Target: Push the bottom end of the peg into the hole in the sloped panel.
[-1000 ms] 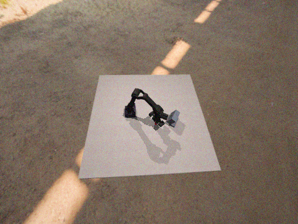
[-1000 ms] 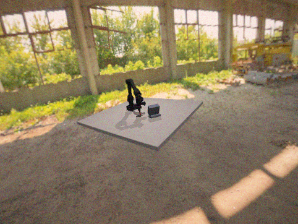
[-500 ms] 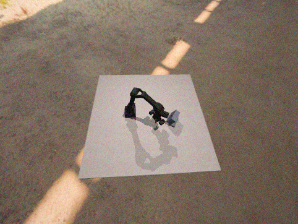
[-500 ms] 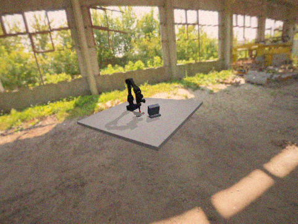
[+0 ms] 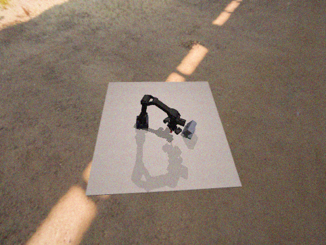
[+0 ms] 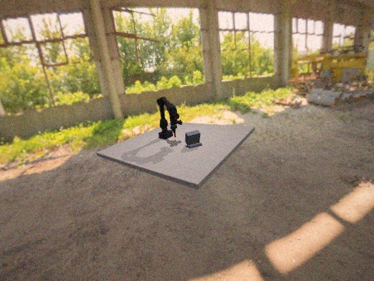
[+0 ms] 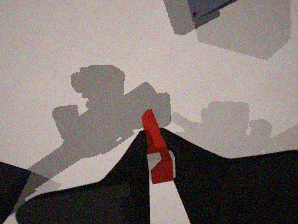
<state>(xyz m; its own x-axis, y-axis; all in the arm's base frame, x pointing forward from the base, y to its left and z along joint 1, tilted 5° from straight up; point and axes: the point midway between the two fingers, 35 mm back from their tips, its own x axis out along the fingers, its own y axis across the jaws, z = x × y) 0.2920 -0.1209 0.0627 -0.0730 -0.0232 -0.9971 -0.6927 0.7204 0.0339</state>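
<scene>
The sloped panel is 18 cm ahead of my gripper tip, 5 cm to the left of it and 4 cm below it. From my gripper tip the other things lie so: red peg: 2 cm above.
</scene>
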